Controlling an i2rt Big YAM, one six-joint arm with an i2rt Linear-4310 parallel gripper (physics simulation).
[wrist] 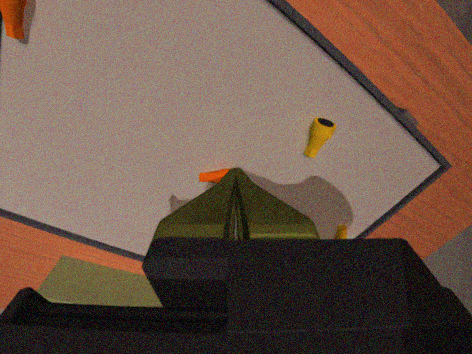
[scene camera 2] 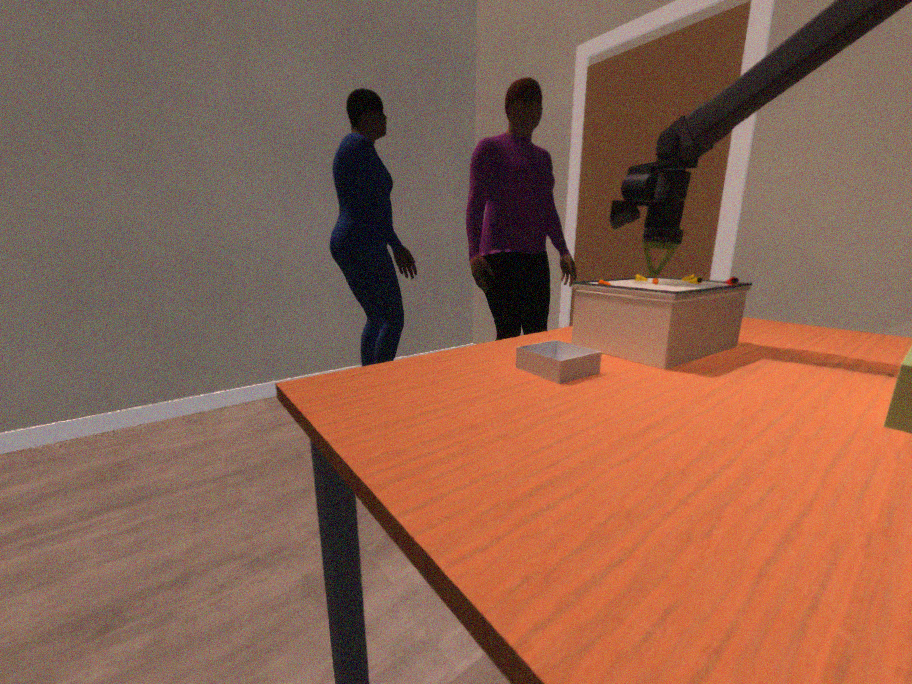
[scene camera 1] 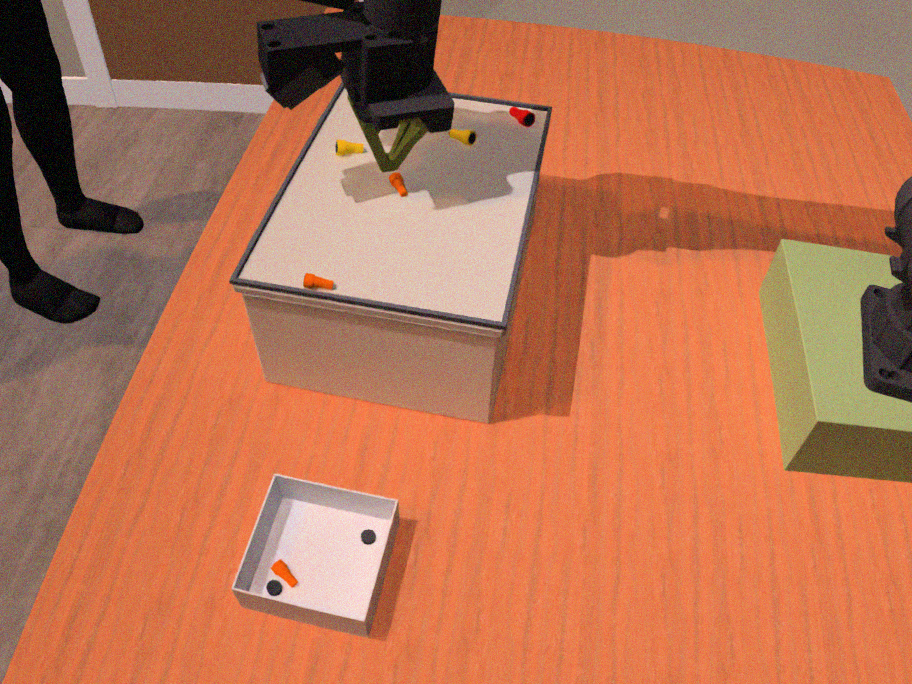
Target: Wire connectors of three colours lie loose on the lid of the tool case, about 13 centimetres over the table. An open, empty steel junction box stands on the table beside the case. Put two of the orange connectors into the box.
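Frame: origin at the arm's base, x left, y ahead, z down, level; centimetres.
Seen in the pictures: gripper, fingertip midpoint: (wrist: 235, 176) (scene camera 2: 653, 276) (scene camera 1: 388, 169); arm's base, origin of the base link: (scene camera 1: 904, 350).
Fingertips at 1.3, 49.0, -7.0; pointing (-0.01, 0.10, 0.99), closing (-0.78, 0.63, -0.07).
Note:
Pixels of each thing's top centre, then the offset from my fingertips to it, as dx, dy, dz. "pt": a spot on its surface instead.
- tool case lid, surface spot: (wrist: 125, 110) (scene camera 1: 365, 239) pt +7.6, -0.9, +1.4
- third orange connector, middle of its top: (scene camera 1: 283, 570) +32.0, -3.1, +13.5
- steel junction box, middle of its top: (scene camera 1: 316, 543) (scene camera 2: 558, 349) +29.9, -5.3, +11.1
- red connector, middle of its top: (scene camera 1: 521, 107) -13.4, -8.6, -0.2
- case, surface spot: (scene camera 1: 375, 357) (scene camera 2: 618, 322) pt +14.1, -4.0, +8.0
My gripper (scene camera 1: 388, 166) (scene camera 2: 657, 271) (wrist: 235, 176) is shut and empty, its tips low over the tool case lid (scene camera 1: 383, 242) (wrist: 125, 110). An orange connector (scene camera 1: 397, 184) (wrist: 212, 175) lies on the lid right beside the tips; in the wrist view the fingertips hide its wide end. Another orange connector (scene camera 1: 318, 281) (wrist: 14, 20) lies on the lid near the edge facing the junction box. A third orange connector (scene camera 1: 284, 572) lies inside the steel junction box (scene camera 1: 302, 612) (scene camera 2: 541, 363), beside a dark round spot.
Yellow connectors (scene camera 1: 349, 147) (scene camera 1: 462, 136) (wrist: 320, 136) and a red connector (scene camera 1: 522, 116) lie on the lid. The case (scene camera 1: 375, 357) (scene camera 2: 622, 323) stands tall beside the low junction box. A green block (scene camera 1: 847, 331) carries the arm's base. Two people stand beyond the table.

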